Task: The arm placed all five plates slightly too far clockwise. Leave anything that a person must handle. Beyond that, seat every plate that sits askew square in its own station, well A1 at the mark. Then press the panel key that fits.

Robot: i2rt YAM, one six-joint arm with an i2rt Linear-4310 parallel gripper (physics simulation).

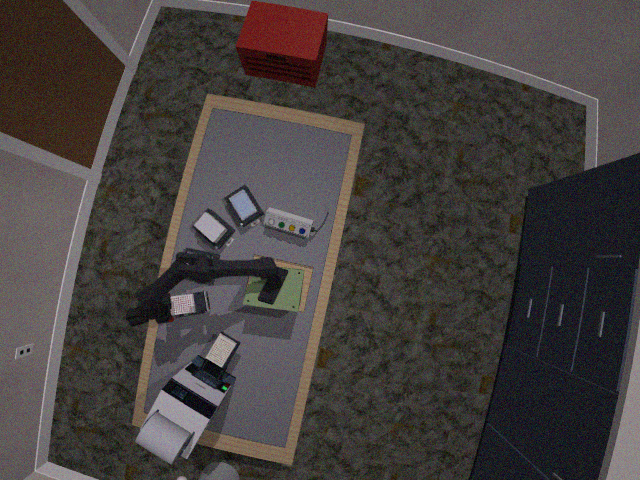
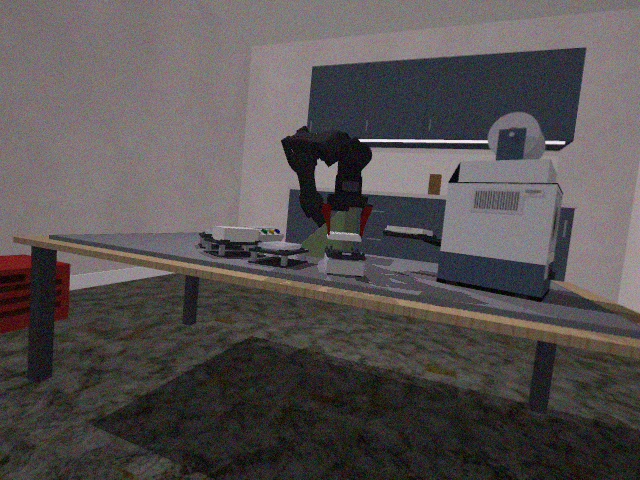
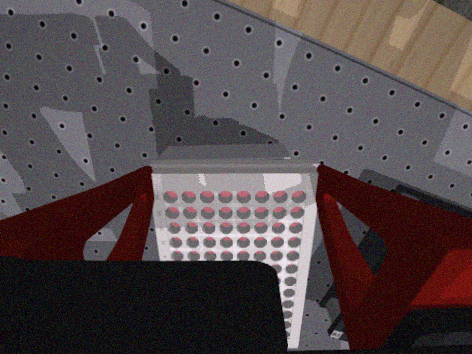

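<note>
My gripper [image 3: 234,176] [image 2: 345,223] [image 1: 176,305] is shut on a white well plate [image 3: 227,218] [image 2: 344,236] [image 1: 186,303] with red-filled wells, its red fingers on the two long sides. The plate hangs low over its dark station [image 1: 204,301] [image 2: 345,265], which pokes out past one end of the plate. A white plate [image 1: 210,227] and a blue plate [image 1: 243,205] sit turned on stations farther back. Another plate [image 1: 222,350] [image 2: 409,230] lies on the reader's tray. The key panel [image 1: 290,224] [image 2: 241,233] has green, yellow and blue keys.
The plate reader [image 1: 187,397] [image 2: 499,229] stands at the table's near end. The arm's base sits on a green pad [image 1: 293,290]. A dark station [image 1: 189,258] lies partly hidden under the arm. A red crate [image 1: 282,43] stands on the floor beyond the table.
</note>
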